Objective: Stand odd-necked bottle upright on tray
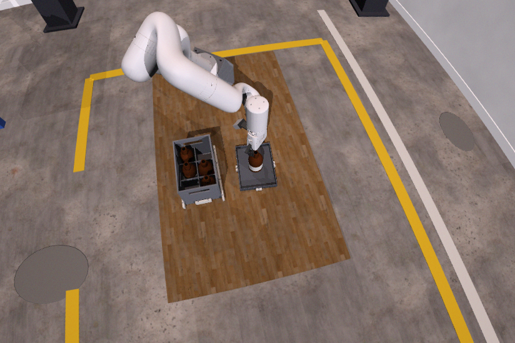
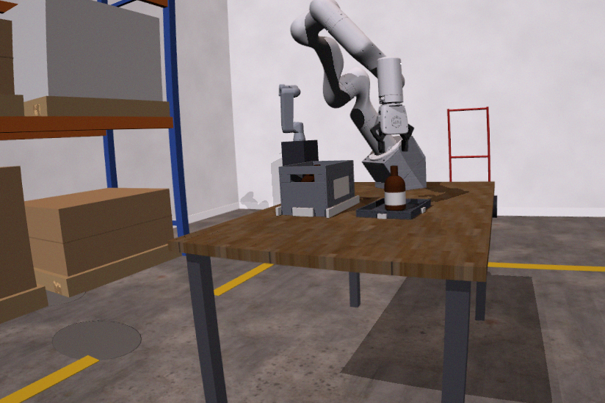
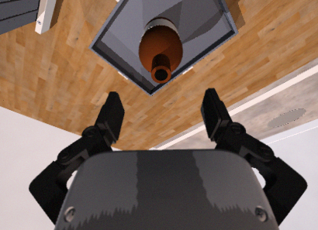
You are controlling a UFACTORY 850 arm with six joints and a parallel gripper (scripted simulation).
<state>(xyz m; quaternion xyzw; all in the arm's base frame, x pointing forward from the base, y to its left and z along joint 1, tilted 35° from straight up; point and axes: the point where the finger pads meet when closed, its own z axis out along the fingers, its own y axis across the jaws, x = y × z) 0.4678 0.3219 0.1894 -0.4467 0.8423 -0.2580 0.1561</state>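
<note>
Now: hand 130 mm above the bottle. Also, from my hand: grey divided crate (290 mm to the right, 130 mm below, 20 mm ahead); then grey tray (200 mm below).
</note>
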